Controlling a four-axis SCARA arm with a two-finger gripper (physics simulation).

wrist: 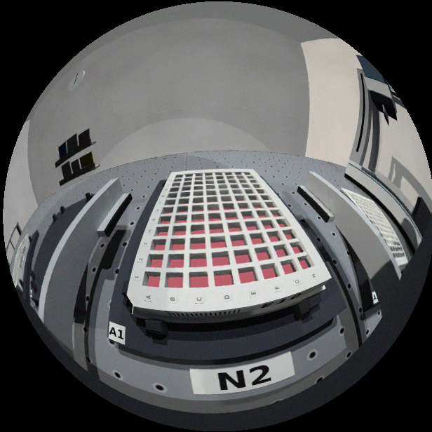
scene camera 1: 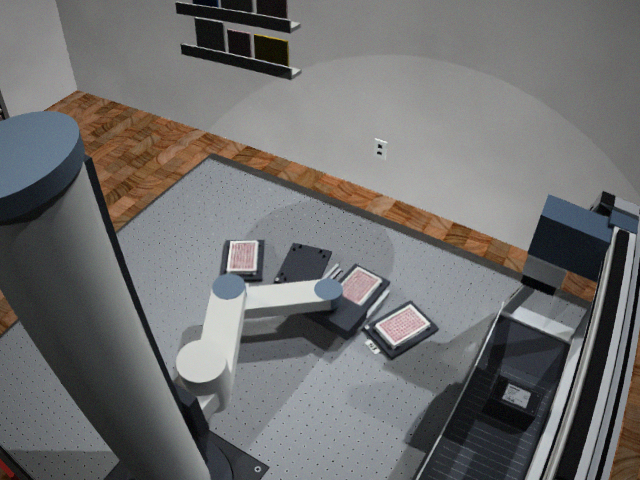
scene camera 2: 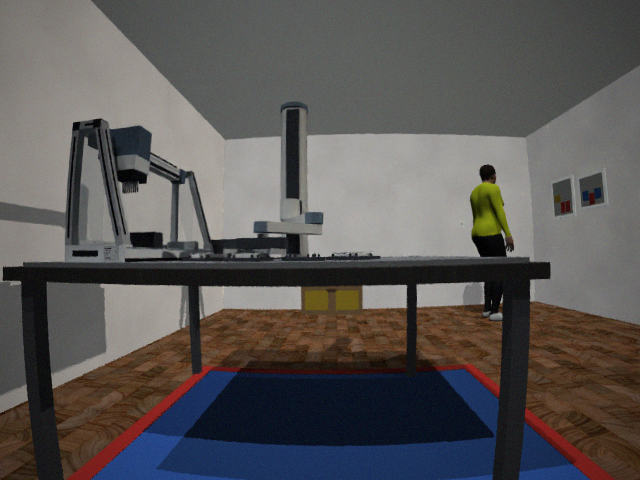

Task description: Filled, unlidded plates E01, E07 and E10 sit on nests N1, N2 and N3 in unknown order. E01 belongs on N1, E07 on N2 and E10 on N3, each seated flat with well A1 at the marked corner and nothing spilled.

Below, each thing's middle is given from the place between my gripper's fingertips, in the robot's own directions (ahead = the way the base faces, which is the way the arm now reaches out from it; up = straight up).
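Nest N2 (wrist: 196, 341): my gripper 20 mm past it, 30 mm above it. From my hand, nest N3 (scene camera 1: 391, 353): 80 mm behind, 160 mm to the right, 30 mm below. Dark out nest (scene camera 1: 307, 262), from my hand: 20 mm behind, 180 mm to the left, 30 mm below.
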